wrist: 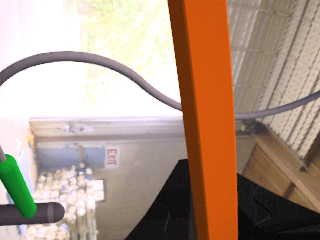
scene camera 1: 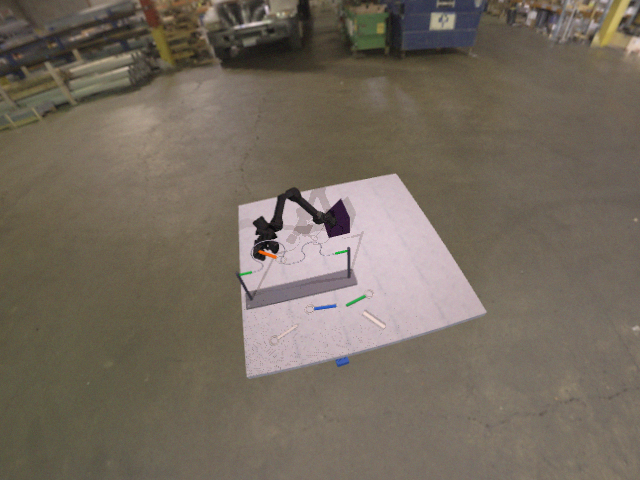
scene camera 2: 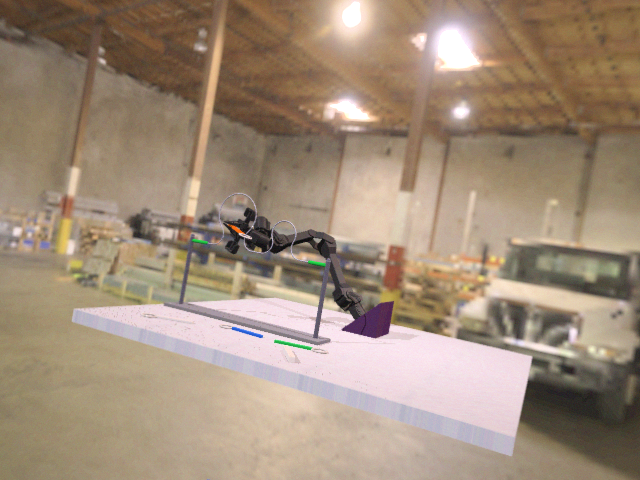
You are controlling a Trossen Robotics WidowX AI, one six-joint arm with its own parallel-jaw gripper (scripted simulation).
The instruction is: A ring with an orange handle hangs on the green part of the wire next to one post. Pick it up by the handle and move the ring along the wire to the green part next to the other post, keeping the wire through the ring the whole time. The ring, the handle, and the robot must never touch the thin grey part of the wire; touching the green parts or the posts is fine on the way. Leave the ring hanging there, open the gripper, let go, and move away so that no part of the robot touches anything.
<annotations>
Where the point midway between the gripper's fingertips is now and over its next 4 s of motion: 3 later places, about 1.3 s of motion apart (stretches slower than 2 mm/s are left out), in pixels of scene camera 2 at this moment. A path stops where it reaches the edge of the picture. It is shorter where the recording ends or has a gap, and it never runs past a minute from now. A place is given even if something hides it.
My gripper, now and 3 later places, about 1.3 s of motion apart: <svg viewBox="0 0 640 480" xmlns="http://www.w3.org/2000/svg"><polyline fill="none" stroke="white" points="223,222 224,264 249,286 266,289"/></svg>
</annotations>
